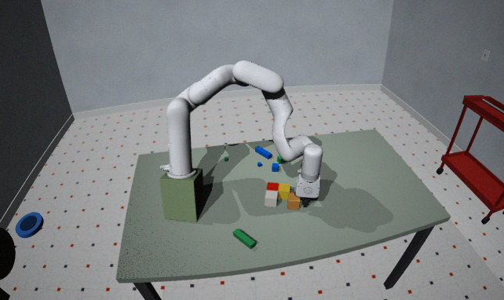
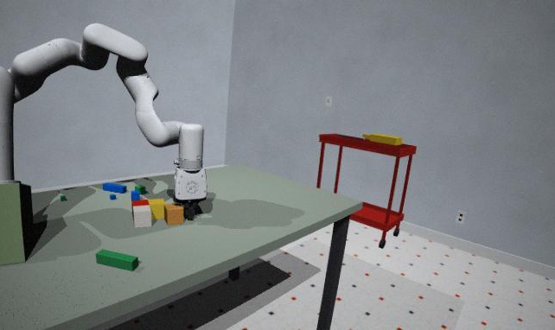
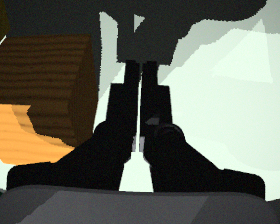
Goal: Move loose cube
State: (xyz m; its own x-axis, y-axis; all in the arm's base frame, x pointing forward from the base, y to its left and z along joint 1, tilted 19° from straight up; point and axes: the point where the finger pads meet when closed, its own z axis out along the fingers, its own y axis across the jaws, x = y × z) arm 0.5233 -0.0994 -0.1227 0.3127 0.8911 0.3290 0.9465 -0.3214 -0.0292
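Right now the orange cube is 50 mm behind my hand and 20 mm to the left of it. Round my hand: long green block 290 mm behind, 140 mm to the right, 10 mm below.
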